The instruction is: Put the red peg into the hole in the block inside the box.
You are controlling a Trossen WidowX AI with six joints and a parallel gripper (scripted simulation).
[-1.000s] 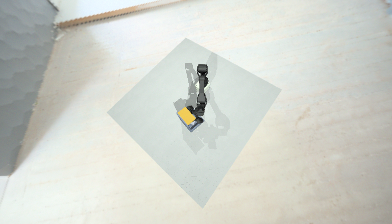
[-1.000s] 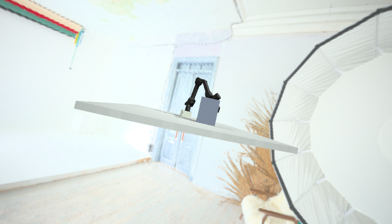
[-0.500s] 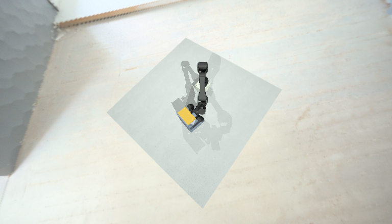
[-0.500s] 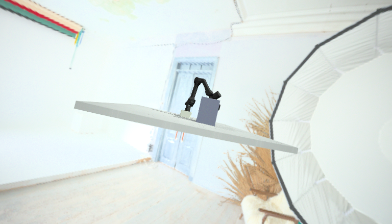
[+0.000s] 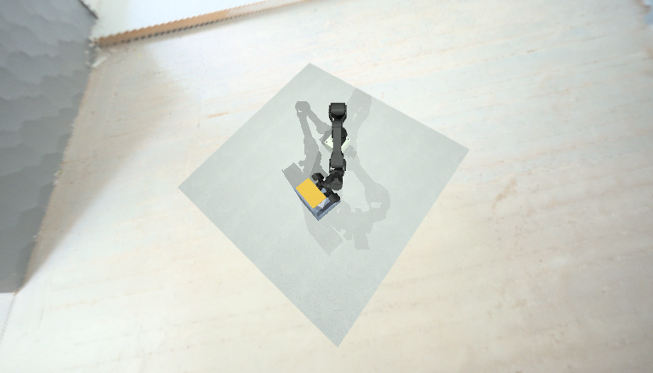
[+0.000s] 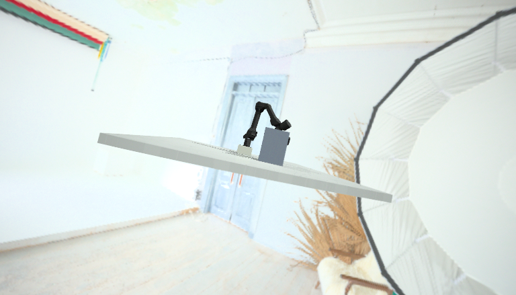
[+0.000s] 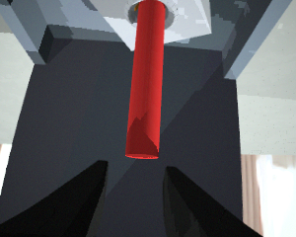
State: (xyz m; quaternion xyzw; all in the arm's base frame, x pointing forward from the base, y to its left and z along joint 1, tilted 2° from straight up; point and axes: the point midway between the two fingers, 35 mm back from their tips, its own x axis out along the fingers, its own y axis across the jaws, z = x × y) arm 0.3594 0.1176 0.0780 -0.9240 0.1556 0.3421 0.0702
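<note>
Now: gripper tip 50 mm above the red peg. From my gripper tip the other things lie so: orange roof 10 mm ahead, 10 mm to the right, 100 mm above; dark box wall 60 mm ahead, 30 mm to the right, 10 mm below.
</note>
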